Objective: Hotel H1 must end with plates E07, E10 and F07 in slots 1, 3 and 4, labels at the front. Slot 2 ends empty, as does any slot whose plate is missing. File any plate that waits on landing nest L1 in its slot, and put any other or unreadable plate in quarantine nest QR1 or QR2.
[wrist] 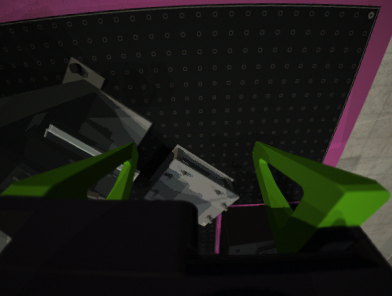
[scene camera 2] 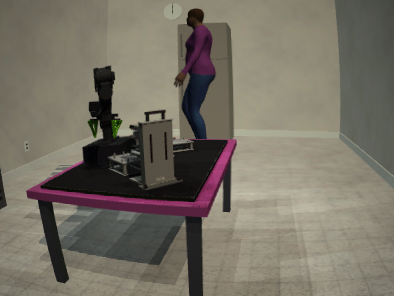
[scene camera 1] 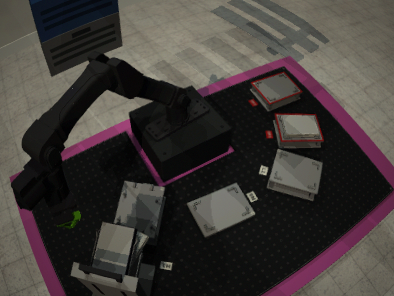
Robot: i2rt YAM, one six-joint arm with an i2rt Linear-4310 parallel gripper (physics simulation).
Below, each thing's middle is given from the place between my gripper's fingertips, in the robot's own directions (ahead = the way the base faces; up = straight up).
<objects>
My hand is 22 cm short of the rack top and handle (scene camera 1: 95, 274), 1 cm to the left of it and 8 cm below it. The rest, counted from my hand: grey nest (scene camera 1: 217, 211) 16 cm ahead, 40 cm to the left, 18 cm below.
</objects>
